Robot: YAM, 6 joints.
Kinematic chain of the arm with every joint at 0, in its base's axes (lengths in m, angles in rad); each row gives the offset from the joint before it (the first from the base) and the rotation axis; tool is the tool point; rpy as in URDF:
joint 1: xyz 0 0 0.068 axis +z
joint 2: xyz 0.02 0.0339 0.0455 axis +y
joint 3: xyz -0.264 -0.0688 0 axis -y
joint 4: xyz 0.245 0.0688 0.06 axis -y
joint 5: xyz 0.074 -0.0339 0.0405 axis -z
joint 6: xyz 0.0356 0 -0.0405 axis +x
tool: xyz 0 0 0 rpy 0 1.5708 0
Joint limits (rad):
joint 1: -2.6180..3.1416
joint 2: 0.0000..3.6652
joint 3: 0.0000..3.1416
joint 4: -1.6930..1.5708
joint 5: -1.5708..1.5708
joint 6: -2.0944..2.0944
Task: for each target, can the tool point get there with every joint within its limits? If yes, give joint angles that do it. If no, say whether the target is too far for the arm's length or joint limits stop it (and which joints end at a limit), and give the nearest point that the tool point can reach.
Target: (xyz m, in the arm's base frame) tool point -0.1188 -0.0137 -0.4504
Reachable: no: joint limits stop it (at a limit: joint 1, joint 2) | nearest point -0.1445 -0.0039 -0.3648 | short by 0.090 m
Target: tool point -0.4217 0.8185 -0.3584
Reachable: no: too far | nearest point -0.2631 0.5106 -0.1769 | short by 0.391 m
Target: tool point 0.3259 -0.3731 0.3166
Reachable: yes | joints -0.9210 2.1573 1.7330 0.7761 -1.2453 0.0458
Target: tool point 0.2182 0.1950 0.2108
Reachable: yes | joints 0.7462 1.3814 0.6317 0.3854 0.1393 0.0556
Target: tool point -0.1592 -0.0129 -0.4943
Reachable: no: joint limits stop it (at a limit: joint 1, joint 2) | nearest point -0.1818 -0.0029 -0.3740 | short by 0.123 m
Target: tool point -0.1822 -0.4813 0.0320
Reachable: yes | joints -1.8681 2.6555 1.6216 0.7419 1.1988 -0.1178
